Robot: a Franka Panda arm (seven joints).
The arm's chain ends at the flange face. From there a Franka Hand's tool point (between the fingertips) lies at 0.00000 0.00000 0.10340 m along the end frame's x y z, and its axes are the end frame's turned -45 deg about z.
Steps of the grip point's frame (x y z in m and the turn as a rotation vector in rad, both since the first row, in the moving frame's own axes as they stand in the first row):
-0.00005, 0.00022, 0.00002, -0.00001, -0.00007, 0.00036
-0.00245, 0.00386, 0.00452, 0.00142, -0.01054, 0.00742
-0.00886, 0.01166, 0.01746, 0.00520, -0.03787, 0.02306
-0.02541, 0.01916, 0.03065, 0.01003, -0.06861, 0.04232
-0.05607, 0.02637, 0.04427, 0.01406, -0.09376, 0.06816
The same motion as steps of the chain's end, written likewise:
0.00012, 0.00019, 0.00002, -0.00006, -0.00004, 0.00036
0.00187, 0.00380, 0.00453, -0.00645, -0.00846, 0.00742
0.00516, 0.01216, 0.01754, -0.02310, -0.03046, 0.02306
0.00141, 0.02736, 0.03090, -0.04142, -0.05561, 0.04232
-0.01294, 0.05275, 0.04473, -0.05636, -0.07624, 0.06816

